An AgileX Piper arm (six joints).
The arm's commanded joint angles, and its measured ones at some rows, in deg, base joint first. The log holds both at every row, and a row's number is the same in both.
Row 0, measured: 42.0, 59.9, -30.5, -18.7, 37.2, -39.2
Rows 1 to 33, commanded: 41.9, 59.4, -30.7, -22.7, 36.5, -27.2; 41.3, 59.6, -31.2, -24.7, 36.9, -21.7; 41.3, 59.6, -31.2, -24.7, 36.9, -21.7; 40.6, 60.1, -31.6, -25.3, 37.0, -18.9; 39.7, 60.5, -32.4, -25.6, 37.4, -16.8; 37.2, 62.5, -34.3, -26.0, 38.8, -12.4; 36.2, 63.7, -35.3, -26.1, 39.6, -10.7; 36.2, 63.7, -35.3, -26.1, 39.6, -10.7; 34.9, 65.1, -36.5, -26.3, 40.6, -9.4; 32.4, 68.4, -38.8, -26.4, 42.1, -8.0; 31.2, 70.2, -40.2, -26.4, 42.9, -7.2; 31.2, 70.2, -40.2, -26.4, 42.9, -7.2; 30.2, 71.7, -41.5, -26.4, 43.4, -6.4; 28.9, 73.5, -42.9, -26.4, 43.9, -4.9; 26.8, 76.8, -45.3, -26.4, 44.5, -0.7; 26.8, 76.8, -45.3, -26.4, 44.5, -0.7; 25.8, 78.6, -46.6, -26.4, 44.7, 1.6; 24.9, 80.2, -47.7, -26.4, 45.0, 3.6; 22.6, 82.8, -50.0, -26.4, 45.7, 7.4; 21.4, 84.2, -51.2, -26.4, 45.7, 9.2; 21.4, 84.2, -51.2, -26.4, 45.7, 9.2; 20.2, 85.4, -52.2, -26.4, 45.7, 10.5; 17.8, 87.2, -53.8, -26.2, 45.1, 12.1; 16.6, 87.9, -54.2, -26.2, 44.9, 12.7; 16.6, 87.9, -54.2, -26.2, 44.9, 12.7; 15.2, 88.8, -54.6, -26.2, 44.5, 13.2; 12.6, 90.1, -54.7, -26.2, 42.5, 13.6; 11.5, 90.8, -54.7, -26.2, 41.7, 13.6; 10.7, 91.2, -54.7, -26.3, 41.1, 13.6; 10.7, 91.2, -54.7, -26.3, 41.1, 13.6; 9.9, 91.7, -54.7, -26.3, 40.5, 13.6; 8.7, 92.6, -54.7, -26.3, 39.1, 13.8; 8.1, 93.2, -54.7, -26.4, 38.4, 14.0
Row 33, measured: 9.7, 92.2, -54.0, -24.7, 40.7, 13.5
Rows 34 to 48, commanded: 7.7, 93.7, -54.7, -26.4, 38.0, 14.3; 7.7, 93.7, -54.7, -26.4, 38.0, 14.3; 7.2, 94.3, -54.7, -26.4, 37.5, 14.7; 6.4, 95.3, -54.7, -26.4, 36.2, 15.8; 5.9, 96.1, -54.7, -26.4, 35.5, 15.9; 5.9, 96.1, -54.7, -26.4, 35.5, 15.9; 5.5, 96.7, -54.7, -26.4, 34.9, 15.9; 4.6, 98.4, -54.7, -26.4, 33.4, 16.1; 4.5, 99.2, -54.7, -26.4, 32.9, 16.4; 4.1, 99.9, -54.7, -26.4, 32.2, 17.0; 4.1, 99.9, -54.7, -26.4, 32.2, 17.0; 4.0, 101.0, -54.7, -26.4, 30.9, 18.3; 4.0, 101.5, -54.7, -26.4, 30.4, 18.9; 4.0, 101.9, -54.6, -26.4, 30.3, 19.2; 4.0, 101.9, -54.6, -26.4, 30.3, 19.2
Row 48, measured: 4.3, 100.9, -54.0, -24.8, 31.7, 17.6
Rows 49 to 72, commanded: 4.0, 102.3, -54.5, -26.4, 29.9, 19.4; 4.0, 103.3, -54.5, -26.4, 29.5, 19.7; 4.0, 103.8, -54.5, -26.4, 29.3, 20.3; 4.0, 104.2, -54.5, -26.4, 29.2, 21.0; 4.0, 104.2, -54.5, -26.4, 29.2, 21.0; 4.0, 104.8, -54.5, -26.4, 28.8, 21.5; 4.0, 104.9, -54.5, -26.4, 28.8, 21.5; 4.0, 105.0, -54.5, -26.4, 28.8, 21.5; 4.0, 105.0, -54.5, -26.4, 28.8, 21.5; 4.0, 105.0, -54.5, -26.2, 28.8, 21.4; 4.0, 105.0, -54.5, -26.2, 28.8, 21.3; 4.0, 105.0, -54.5, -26.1, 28.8, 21.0; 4.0, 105.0, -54.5, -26.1, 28.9, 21.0; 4.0, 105.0, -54.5, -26.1, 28.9, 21.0; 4.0, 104.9, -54.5, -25.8, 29.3, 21.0; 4.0, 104.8, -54.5, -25.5, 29.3, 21.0; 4.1, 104.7, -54.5, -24.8, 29.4, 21.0; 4.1, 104.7, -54.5, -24.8, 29.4, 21.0; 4.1, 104.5, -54.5, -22.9, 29.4, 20.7; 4.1, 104.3, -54.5, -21.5, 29.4, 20.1; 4.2, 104.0, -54.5, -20.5, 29.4, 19.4; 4.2, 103.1, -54.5, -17.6, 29.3, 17.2; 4.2, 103.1, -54.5, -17.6, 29.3, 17.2; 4.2, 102.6, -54.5, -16.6, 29.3, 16.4
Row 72, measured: 4.1, 104.2, -54.3, -19.8, 29.1, 19.2
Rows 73 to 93, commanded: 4.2, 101.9, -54.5, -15.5, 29.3, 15.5; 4.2, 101.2, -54.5, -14.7, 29.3, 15.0; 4.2, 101.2, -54.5, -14.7, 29.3, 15.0; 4.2, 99.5, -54.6, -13.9, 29.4, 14.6; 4.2, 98.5, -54.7, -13.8, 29.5, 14.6; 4.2, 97.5, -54.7, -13.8, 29.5, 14.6; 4.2, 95.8, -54.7, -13.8, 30.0, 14.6; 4.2, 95.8, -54.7, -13.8, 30.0, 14.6; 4.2, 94.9, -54.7, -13.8, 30.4, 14.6; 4.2, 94.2, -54.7, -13.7, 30.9, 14.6; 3.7, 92.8, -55.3, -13.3, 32.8, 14.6; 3.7, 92.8, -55.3, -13.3, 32.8, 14.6; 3.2, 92.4, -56.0, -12.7, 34.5, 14.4; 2.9, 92.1, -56.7, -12.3, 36.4, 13.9; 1.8, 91.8, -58.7, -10.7, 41.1, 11.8; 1.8, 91.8, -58.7, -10.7, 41.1, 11.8; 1.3, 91.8, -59.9, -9.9, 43.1, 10.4; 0.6, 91.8, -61.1, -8.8, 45.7, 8.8; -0.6, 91.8, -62.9, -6.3, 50.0, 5.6; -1.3, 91.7, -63.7, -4.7, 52.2, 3.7; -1.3, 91.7, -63.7, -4.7, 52.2, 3.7
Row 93, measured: 0.4, 92.4, -61.5, -8.3, 45.7, 8.9
